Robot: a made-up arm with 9 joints.
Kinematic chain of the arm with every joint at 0, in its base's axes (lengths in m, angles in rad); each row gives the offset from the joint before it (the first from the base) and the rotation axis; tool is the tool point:
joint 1: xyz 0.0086 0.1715 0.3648 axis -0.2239 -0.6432 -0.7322
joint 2: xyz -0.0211 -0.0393 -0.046 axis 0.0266 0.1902 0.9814
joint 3: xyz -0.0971 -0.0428 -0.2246 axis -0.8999 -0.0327 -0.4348
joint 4: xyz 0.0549 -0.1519 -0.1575 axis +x
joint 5: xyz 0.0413 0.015 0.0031 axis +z
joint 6: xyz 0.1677 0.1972 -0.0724 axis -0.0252 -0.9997 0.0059
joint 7: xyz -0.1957 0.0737 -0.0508 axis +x
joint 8: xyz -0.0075 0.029 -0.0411 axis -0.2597 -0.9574 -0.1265
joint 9: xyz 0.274 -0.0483 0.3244 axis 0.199 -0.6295 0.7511
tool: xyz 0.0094 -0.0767 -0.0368
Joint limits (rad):
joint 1: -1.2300..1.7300
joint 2: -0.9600..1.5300
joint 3: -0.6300..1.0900
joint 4: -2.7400..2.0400
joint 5: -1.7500..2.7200
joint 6: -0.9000..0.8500
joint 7: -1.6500..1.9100
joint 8: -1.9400..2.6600
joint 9: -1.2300..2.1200
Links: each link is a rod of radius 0.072 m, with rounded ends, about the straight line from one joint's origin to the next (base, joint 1, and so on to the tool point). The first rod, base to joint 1, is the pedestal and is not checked.
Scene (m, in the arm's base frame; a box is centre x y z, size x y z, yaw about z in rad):
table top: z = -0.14
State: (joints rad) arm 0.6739 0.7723 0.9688 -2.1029 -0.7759 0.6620 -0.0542 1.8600 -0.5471
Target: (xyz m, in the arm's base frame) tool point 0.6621 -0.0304 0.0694
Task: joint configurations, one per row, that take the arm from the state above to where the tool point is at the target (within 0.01 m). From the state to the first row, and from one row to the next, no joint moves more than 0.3 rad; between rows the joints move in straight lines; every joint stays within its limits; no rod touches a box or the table.
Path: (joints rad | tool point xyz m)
1: 0.4372 0.9772 0.9135 -2.1725 -0.9699 0.6549 -0.0137 1.6836 -0.5317 | 0.2771 -0.6238 0.4628
2: 0.2006 1.1821 0.8583 -2.2422 -1.1640 0.6477 0.0268 1.5073 -0.5162 | 0.5823 -0.3780 0.2814
3: -0.0361 1.3870 0.8030 -2.3118 -1.3580 0.6406 0.0673 1.3309 -0.5008 | 0.6621 -0.0304 0.0693

